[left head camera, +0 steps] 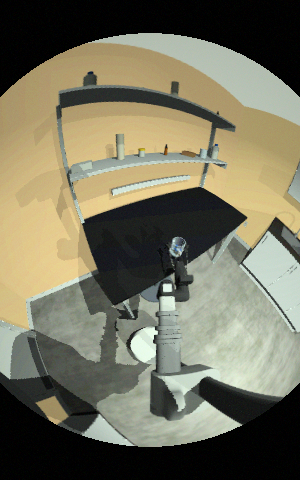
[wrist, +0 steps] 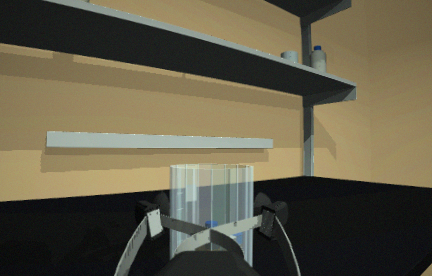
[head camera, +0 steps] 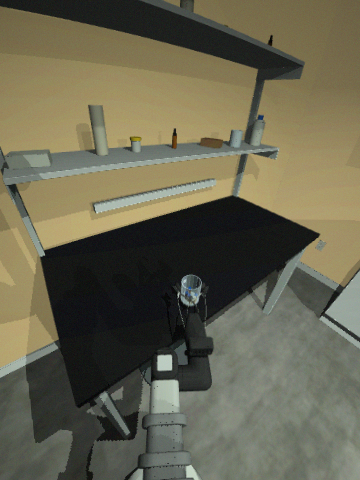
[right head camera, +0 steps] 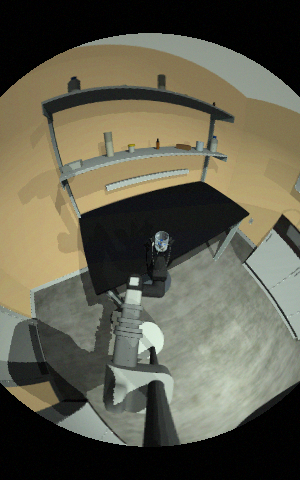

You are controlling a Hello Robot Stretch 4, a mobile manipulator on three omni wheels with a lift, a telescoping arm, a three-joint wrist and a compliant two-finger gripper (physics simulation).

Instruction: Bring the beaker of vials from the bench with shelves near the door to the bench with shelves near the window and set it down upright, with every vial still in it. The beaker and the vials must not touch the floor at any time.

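The clear beaker [head camera: 191, 284] [left head camera: 178, 244] [right head camera: 161, 238] [wrist: 211, 190] stands upright between the fingers. Blue-capped vials [wrist: 211, 224] show low inside it; their exact number cannot be told. My gripper [head camera: 191, 291] [left head camera: 177, 248] [right head camera: 161, 243] [wrist: 211, 208] is shut on the beaker, with one fingertip pad at each side. It holds the beaker over the front part of the black bench top [head camera: 125, 265] [left head camera: 130, 225] [right head camera: 120, 220] [wrist: 350, 210]. The gap between the beaker's base and the bench is hard to tell; the fingers and wrist partly hide the base.
Above the bench's back, a lower shelf [head camera: 150, 159] holds a tall cylinder [head camera: 98, 130], a yellow-lidded jar [head camera: 136, 145], a brown bottle [head camera: 174, 139] and other items. A grey rail [head camera: 155, 195] runs along the wall. A white cabinet [left head camera: 272, 260] stands at the right. A round stool [left head camera: 150, 291] is partly under the bench's front edge.
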